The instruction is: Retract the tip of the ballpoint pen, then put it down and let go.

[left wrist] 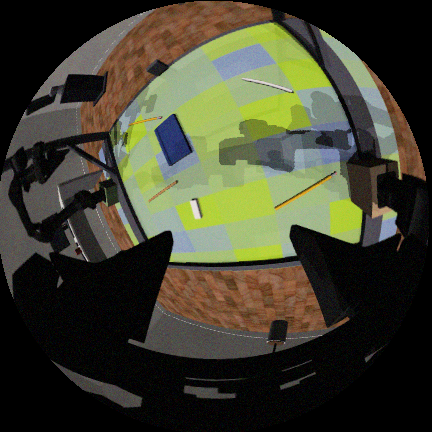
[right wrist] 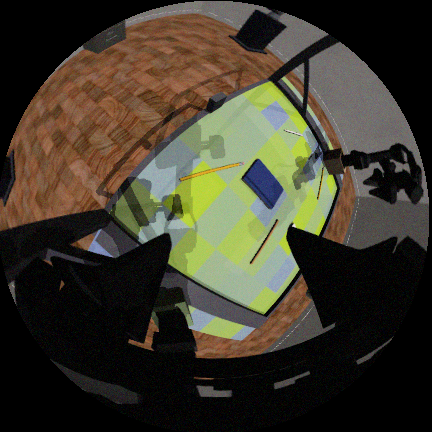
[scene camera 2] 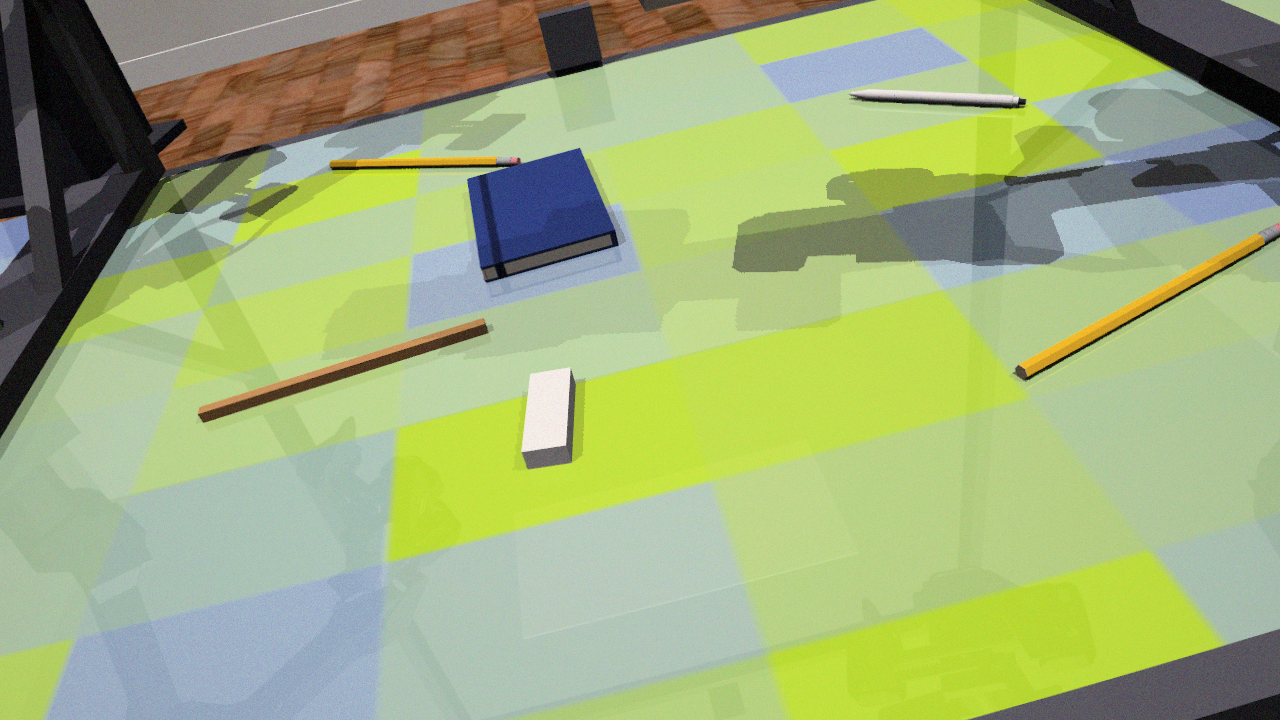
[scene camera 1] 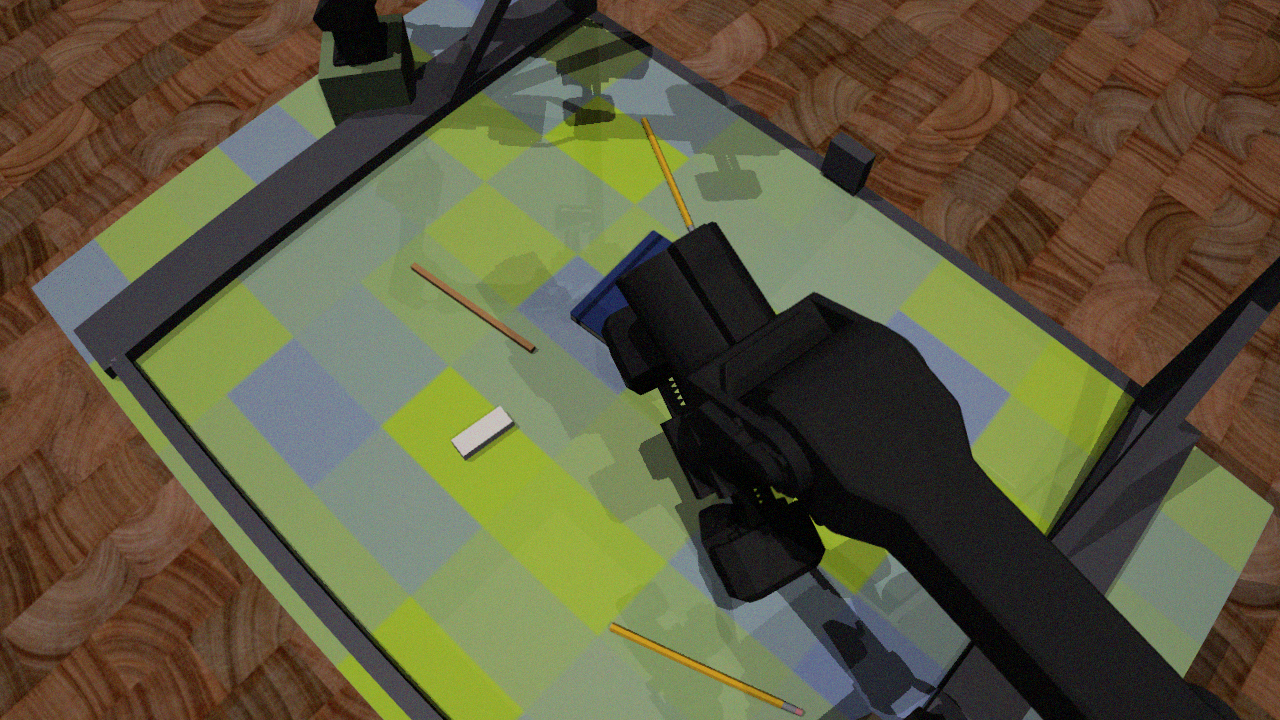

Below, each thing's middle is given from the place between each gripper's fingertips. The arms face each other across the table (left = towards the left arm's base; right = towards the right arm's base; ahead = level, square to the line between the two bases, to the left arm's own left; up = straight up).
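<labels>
Brown pencil [scene camera 2: 476, 328]: 16 cm to the left of my right hand, 23 cm ahead of it, 26 cm below it. Ballpoint pen [scene camera 2: 870, 94]: 4 cm behind my right hand, 26 cm below, 53 cm to the left. Of the things named here, by their middles, brown pencil nearest to my right hand.
From my left hand: brown pencil 30 mm ahead, 340 mm to the right, 260 mm below; ballpoint pen 40 mm to the left, 240 mm behind, 260 mm below. By its middle, ballpoint pen nearer to my left hand than to my right hand.
</labels>
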